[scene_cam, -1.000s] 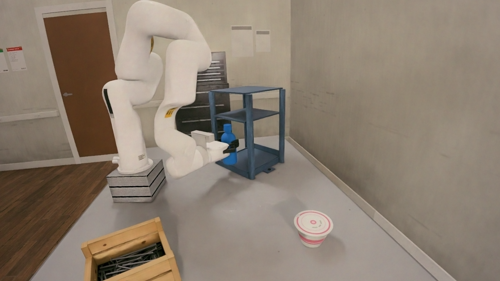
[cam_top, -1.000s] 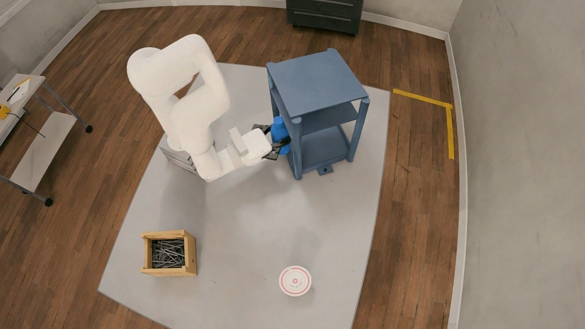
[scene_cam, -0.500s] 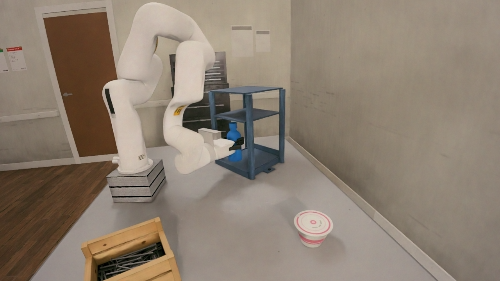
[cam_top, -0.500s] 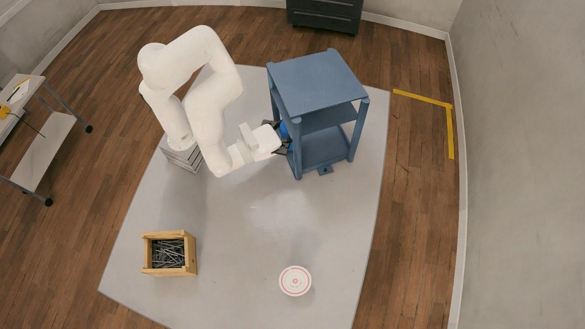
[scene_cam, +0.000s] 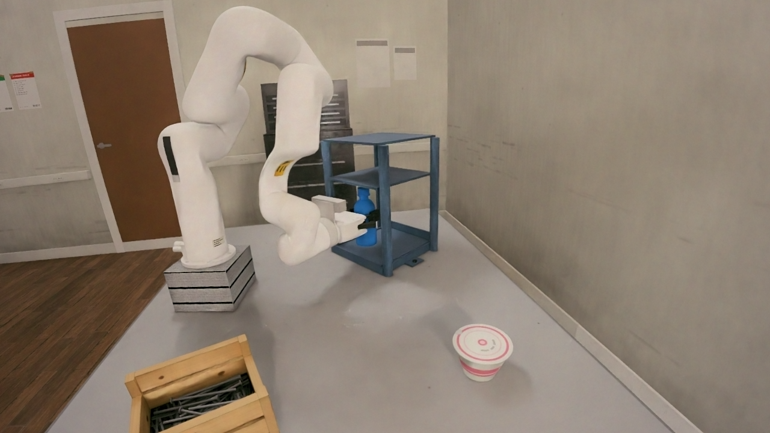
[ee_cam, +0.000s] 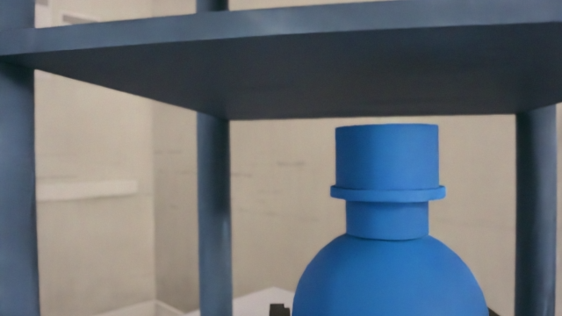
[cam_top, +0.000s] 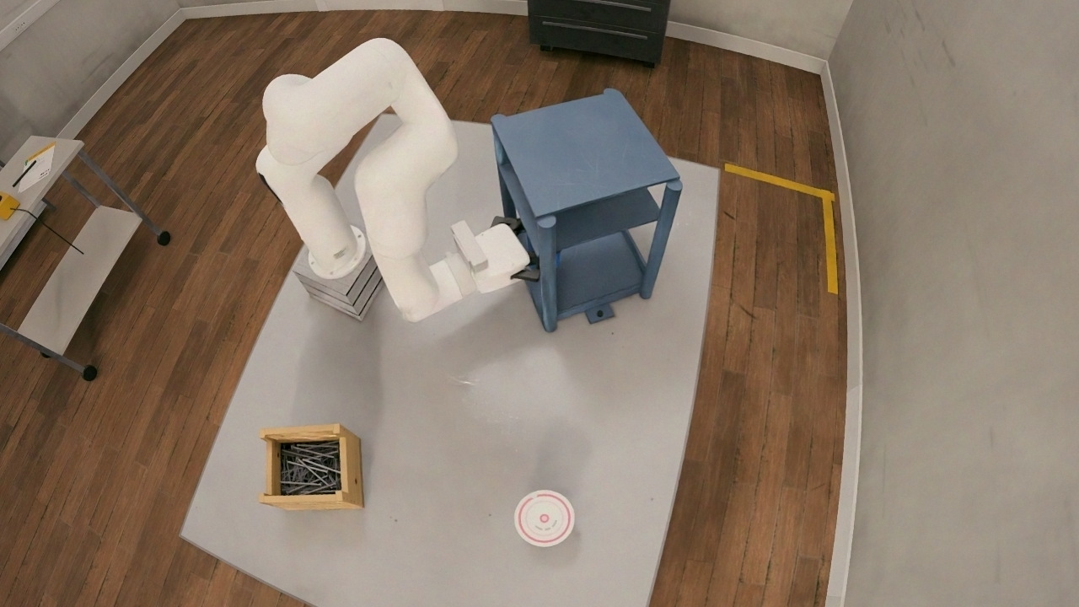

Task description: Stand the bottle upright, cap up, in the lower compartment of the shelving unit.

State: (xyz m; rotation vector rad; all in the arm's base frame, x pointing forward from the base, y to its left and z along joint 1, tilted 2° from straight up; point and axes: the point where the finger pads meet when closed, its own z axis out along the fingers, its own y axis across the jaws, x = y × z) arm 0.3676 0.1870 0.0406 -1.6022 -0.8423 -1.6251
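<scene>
Now: hand 2 cm below the blue bottle. Round my hand: blue shelving unit: 5 cm ahead, 5 cm to the left, 3 cm above.
</scene>
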